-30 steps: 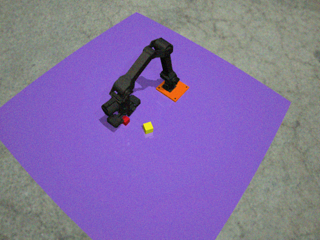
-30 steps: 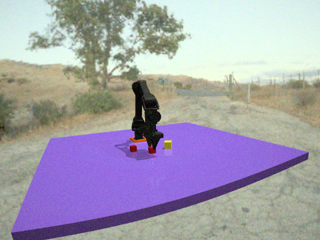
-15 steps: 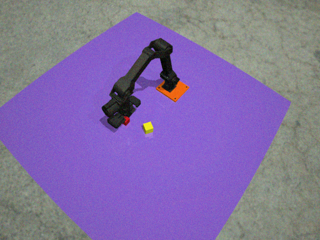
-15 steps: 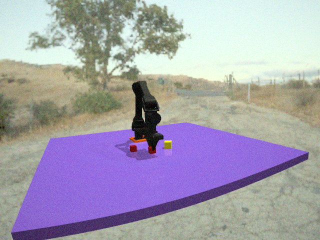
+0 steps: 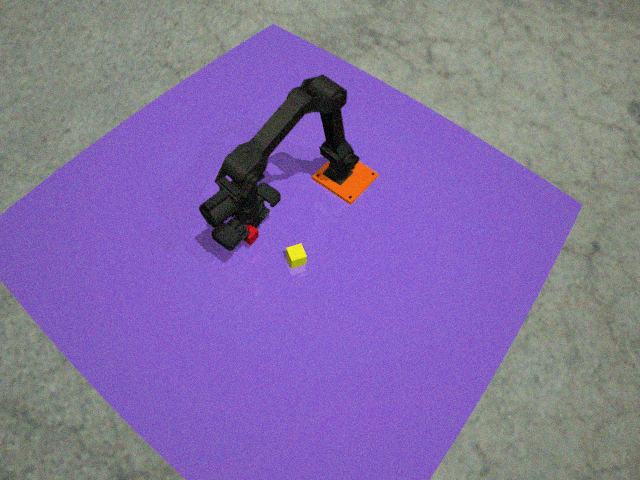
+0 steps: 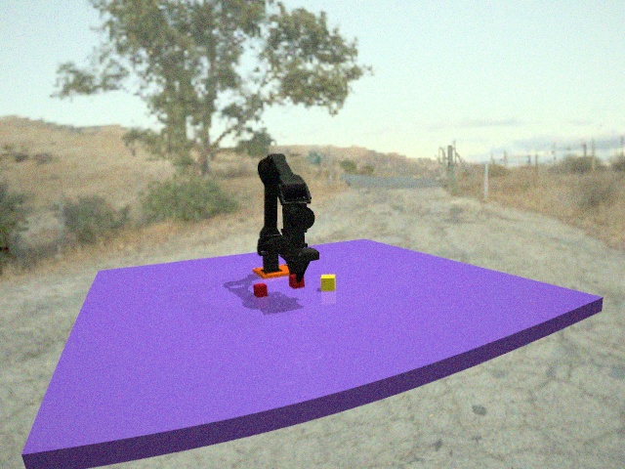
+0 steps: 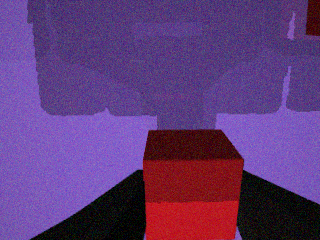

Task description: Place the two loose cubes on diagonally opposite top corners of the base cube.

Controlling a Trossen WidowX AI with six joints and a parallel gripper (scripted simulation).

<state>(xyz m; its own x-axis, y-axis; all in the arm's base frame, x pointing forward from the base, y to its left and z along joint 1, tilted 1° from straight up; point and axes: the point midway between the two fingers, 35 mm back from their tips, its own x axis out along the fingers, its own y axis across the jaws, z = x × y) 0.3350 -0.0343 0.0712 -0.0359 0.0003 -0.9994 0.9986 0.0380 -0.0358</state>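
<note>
Right now the yellow base cube is 40 mm behind my gripper tip, 120 mm to the left of it and 30 mm below it.
</note>
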